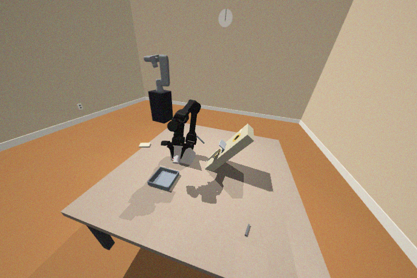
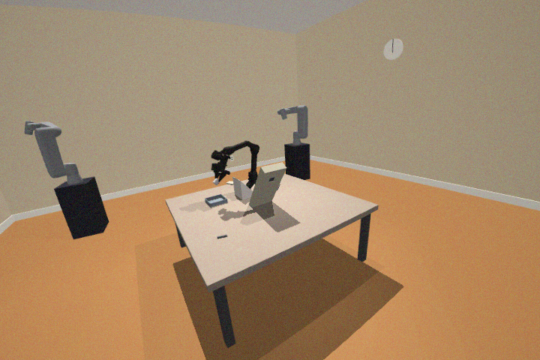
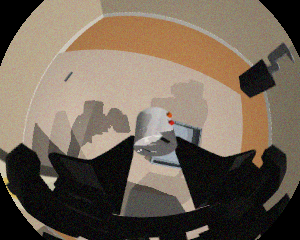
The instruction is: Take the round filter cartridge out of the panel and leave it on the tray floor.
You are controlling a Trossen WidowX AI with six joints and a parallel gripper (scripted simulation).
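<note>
Right now my gripper tip is 100 mm past the blue-grey tray, 20 mm to the left of it and 200 mm above it. From my gripper tip the other things lie so: small cream card 520 mm behind, 240 mm to the left, 210 mm below; small dark grey stick 480 mm ahead, 110 mm to the right, 210 mm below; filter cartridge right at my gripper tip.
</note>
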